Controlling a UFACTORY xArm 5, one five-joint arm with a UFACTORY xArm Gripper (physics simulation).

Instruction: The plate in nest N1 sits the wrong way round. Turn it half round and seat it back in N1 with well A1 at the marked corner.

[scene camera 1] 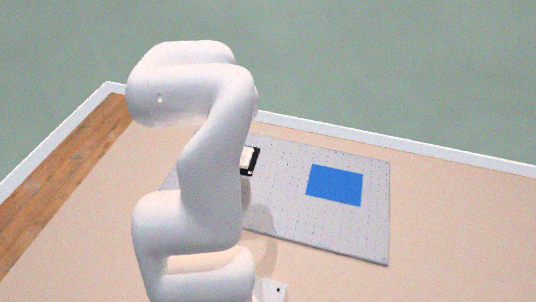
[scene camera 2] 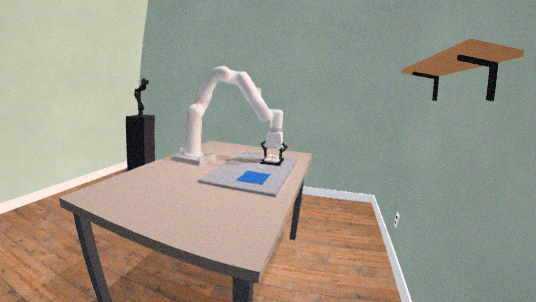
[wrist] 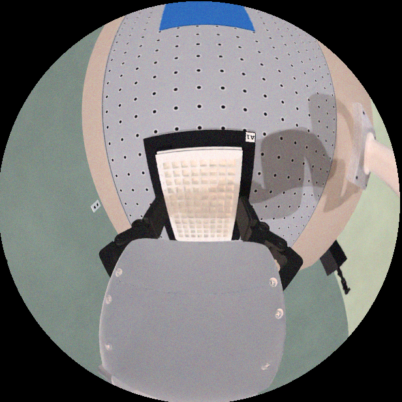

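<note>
The white well plate (scene camera 1: 246, 157) (scene camera 2: 272, 158) (wrist: 200, 192) lies in the black nest N1 (scene camera 1: 255, 161) (scene camera 2: 265, 163) (wrist: 200, 138). In the wrist view a small white label marked A1 (wrist: 250, 137) sits on the nest's upper right corner. My gripper (scene camera 2: 273, 156) (wrist: 200, 205) is open, its black fingers standing at the two long sides of the plate, low over the nest. The near end of the plate is hidden by the gripper's body in the wrist view. Well A1 on the plate cannot be made out. In scene camera 1 the arm hides the gripper and part of the nest.
The nest stands on a grey perforated board (scene camera 1: 345, 230) (scene camera 2: 220, 177) (wrist: 200, 60). A blue rectangle (scene camera 1: 334, 185) (scene camera 2: 253, 177) (wrist: 206, 16) lies on the board. The board lies on a beige table (scene camera 1: 450, 240) (scene camera 2: 165, 210). The arm's base (scene camera 2: 191, 158) stands beside the board.
</note>
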